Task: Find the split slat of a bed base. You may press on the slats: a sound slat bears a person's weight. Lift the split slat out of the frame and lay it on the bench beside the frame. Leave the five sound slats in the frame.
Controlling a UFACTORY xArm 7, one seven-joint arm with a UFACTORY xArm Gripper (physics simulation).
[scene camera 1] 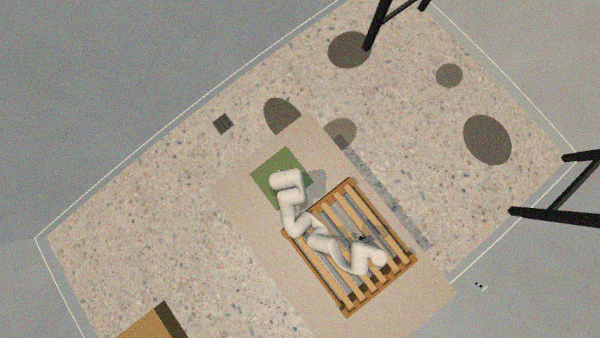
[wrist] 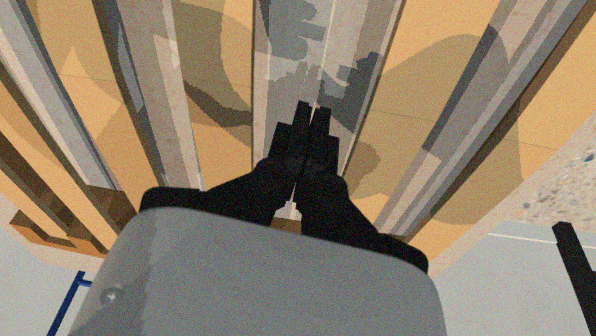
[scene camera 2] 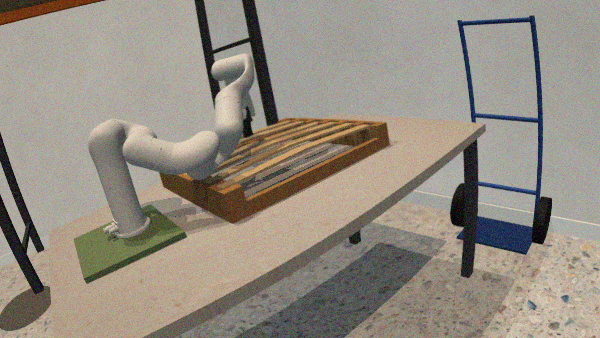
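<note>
The orange-brown bed frame (scene camera 1: 348, 312) (scene camera 2: 310, 177) lies on the bench (scene camera 1: 430, 300) (scene camera 2: 425, 145) with light wooden slats across it. No split shows clearly on any slat; the arm hides parts of some. My gripper (scene camera 1: 361, 238) (scene camera 2: 247, 132) (wrist: 307, 126) is shut and empty, pointing down over the frame. In the wrist view its fingertips are over a gap between two slats, with one slat (wrist: 215, 145) to the left and another slat (wrist: 410, 85) to the right. Whether the tips reach below the slat tops is unclear.
The arm stands on a green base plate (scene camera 1: 267, 172) (scene camera 2: 160, 227) beside the frame's near end and reaches across the slats. A blue hand truck (scene camera 2: 507, 119) stands on the floor past the bench. Black uprights (scene camera 1: 555, 216) (scene camera 2: 260, 60) stand behind the bench.
</note>
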